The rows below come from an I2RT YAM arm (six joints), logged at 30 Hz.
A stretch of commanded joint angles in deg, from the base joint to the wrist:
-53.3, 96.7, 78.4, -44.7, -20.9, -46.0
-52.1, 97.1, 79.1, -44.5, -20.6, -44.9
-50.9, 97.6, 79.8, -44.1, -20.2, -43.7
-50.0, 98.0, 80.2, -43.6, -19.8, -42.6
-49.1, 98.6, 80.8, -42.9, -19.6, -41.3
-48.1, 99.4, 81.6, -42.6, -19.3, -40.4
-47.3, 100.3, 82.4, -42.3, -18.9, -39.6
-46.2, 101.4, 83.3, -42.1, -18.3, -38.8
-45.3, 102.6, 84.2, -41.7, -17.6, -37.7
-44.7, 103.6, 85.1, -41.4, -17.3, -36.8
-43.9, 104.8, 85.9, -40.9, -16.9, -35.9
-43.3, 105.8, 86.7, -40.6, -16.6, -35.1
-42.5, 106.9, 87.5, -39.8, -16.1, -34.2
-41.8, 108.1, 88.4, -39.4, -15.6, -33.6
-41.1, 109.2, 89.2, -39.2, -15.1, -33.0
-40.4, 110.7, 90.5, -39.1, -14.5, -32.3
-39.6, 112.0, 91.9, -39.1, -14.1, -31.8
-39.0, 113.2, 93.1, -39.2, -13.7, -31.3
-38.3, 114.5, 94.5, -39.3, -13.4, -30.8
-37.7, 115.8, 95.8, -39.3, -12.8, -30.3
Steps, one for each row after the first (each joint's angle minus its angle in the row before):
1.2, 0.4, 0.7, 0.2, 0.3, 1.1
1.2, 0.5, 0.7, 0.4, 0.4, 1.2
0.9, 0.4, 0.4, 0.5, 0.4, 1.1
0.9, 0.6, 0.6, 0.7, 0.2, 1.3
1.0, 0.8, 0.8, 0.3, 0.3, 0.9
0.8, 0.9, 0.8, 0.3, 0.4, 0.8
1.1, 1.1, 0.9, 0.2, 0.6, 0.8
0.9, 1.2, 0.9, 0.4, 0.7, 1.1
0.6, 1.0, 0.9, 0.3, 0.3, 0.9
0.8, 1.2, 0.8, 0.5, 0.4, 0.9
0.6, 1.0, 0.8, 0.3, 0.3, 0.8
0.8, 1.1, 0.8, 0.8, 0.5, 0.9
0.7, 1.2, 0.9, 0.4, 0.5, 0.6
0.7, 1.1, 0.8, 0.2, 0.5, 0.6
0.7, 1.5, 1.3, 0.1, 0.6, 0.7
0.8, 1.3, 1.4, 0.0, 0.4, 0.5
0.6, 1.2, 1.2, -0.1, 0.4, 0.5
0.7, 1.3, 1.4, -0.1, 0.3, 0.5
0.6, 1.3, 1.3, 0.0, 0.6, 0.5

